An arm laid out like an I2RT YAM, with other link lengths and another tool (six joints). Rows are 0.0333 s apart.
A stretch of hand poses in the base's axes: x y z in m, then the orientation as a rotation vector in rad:
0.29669 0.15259 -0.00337 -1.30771 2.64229 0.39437
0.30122 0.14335 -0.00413 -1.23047 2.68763 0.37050
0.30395 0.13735 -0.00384 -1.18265 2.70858 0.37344
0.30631 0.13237 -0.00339 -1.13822 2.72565 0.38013
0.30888 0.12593 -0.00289 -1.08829 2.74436 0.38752
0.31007 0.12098 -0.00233 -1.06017 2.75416 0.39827
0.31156 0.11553 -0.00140 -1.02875 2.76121 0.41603
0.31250 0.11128 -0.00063 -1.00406 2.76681 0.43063
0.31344 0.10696 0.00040 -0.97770 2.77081 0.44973
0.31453 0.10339 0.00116 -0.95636 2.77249 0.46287
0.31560 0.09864 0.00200 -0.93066 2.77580 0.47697
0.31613 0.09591 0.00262 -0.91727 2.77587 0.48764
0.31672 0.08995 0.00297 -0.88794 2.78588 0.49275
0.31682 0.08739 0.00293 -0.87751 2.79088 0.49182
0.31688 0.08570 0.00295 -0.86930 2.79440 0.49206
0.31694 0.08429 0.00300 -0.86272 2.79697 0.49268
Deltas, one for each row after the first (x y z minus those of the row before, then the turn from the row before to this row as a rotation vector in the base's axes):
0.00453 -0.00924 -0.00076 -0.01574 0.00622 -0.05981
0.00273 -0.00600 0.00029 0.00264 0.00589 -0.03439
0.00236 -0.00498 0.00045 0.00538 0.00565 -0.03121
0.00257 -0.00644 0.00050 0.00584 0.00670 -0.03492
0.00119 -0.00495 0.00056 0.00719 0.00588 -0.01905
0.00149 -0.00545 0.00093 0.01275 0.00561 -0.02036
0.00094 -0.00425 0.00077 0.01027 0.00497 -0.01593
0.00094 -0.00432 0.00103 0.01367 0.00512 -0.01652
0.00109 -0.00357 0.00076 0.01027 0.00219 -0.01341
0.00107 -0.00475 0.00084 0.01082 0.00341 -0.01637
0.00053 -0.00273 0.00062 0.00817 0.00160 -0.00814
0.00059 -0.00596 0.00035 0.00347 0.00603 -0.01995
0.00010 -0.00256 -0.00004 -0.00093 0.00254 -0.00739
0.00006 -0.00169 0.00002 -0.00002 0.00199 -0.00570
0.00006 -0.00141 0.00005 0.00032 0.00154 -0.00452

